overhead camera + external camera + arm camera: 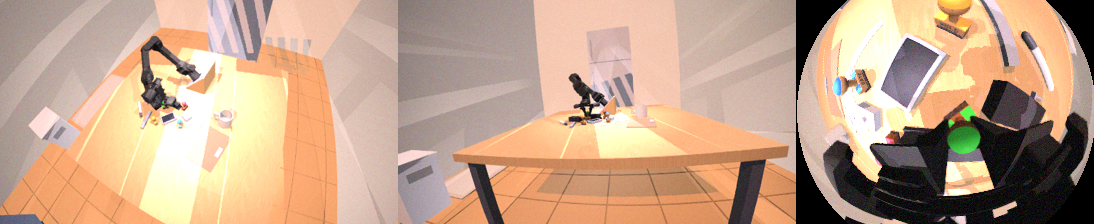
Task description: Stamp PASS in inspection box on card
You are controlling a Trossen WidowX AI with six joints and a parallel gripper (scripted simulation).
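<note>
Now: the ink pad 70 mm ahead of my gripper tip, 50 mm to the left of it and 20 mm below it. From my gripper tip the other things lie so: green-knobbed stamp: right at my gripper tip; then red stamp: 130 mm to the left, 30 mm behind, 10 mm below; then black block: 100 mm to the right, 10 mm below, 10 mm behind.
</note>
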